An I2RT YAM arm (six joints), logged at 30 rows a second.
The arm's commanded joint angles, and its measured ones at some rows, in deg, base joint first. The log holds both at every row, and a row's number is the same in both.
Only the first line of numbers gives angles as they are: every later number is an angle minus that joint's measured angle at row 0.
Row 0, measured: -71.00, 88.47, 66.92, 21.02, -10.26, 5.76
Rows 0 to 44, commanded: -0.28, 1.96, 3.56, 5.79, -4.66, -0.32; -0.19, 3.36, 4.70, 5.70, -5.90, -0.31; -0.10, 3.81, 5.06, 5.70, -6.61, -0.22; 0.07, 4.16, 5.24, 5.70, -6.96, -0.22; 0.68, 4.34, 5.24, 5.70, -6.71, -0.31; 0.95, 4.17, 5.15, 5.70, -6.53, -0.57; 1.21, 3.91, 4.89, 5.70, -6.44, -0.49; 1.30, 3.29, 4.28, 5.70, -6.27, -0.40; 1.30, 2.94, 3.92, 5.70, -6.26, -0.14; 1.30, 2.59, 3.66, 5.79, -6.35, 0.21; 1.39, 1.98, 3.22, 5.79, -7.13, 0.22; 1.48, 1.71, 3.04, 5.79, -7.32, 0.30; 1.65, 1.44, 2.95, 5.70, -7.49, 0.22; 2.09, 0.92, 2.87, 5.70, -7.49, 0.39; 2.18, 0.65, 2.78, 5.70, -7.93, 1.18; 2.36, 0.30, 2.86, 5.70, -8.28, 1.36; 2.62, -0.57, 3.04, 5.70, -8.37, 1.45; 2.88, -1.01, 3.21, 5.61, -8.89, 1.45; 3.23, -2.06, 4.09, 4.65, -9.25, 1.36; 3.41, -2.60, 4.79, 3.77, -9.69, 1.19; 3.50, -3.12, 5.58, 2.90, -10.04, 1.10; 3.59, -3.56, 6.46, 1.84, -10.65, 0.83; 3.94, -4.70, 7.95, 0.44, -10.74, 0.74; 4.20, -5.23, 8.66, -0.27, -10.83, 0.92; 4.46, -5.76, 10.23, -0.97, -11.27, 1.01; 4.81, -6.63, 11.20, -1.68, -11.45, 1.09; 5.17, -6.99, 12.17, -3.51, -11.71, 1.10; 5.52, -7.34, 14.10, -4.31, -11.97, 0.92; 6.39, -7.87, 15.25, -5.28, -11.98, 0.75; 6.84, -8.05, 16.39, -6.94, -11.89, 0.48; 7.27, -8.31, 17.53, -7.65, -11.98, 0.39; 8.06, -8.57, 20.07, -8.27, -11.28, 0.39; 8.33, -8.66, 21.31, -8.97, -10.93, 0.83; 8.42, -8.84, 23.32, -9.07, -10.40, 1.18; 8.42, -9.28, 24.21, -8.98, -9.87, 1.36; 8.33, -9.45, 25.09, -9.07, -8.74, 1.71; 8.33, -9.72, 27.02, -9.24, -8.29, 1.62; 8.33, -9.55, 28.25, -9.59, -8.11, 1.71; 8.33, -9.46, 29.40, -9.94, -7.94, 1.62; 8.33, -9.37, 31.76, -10.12, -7.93, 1.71; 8.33, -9.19, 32.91, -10.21, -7.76, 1.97; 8.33, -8.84, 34.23, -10.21, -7.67, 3.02; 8.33, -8.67, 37.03, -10.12, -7.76, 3.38; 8.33, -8.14, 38.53, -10.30, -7.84, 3.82; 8.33, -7.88, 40.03, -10.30, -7.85, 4.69
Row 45, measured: 8.50, -3.94, 30.33, -23.74, -8.70, 3.47
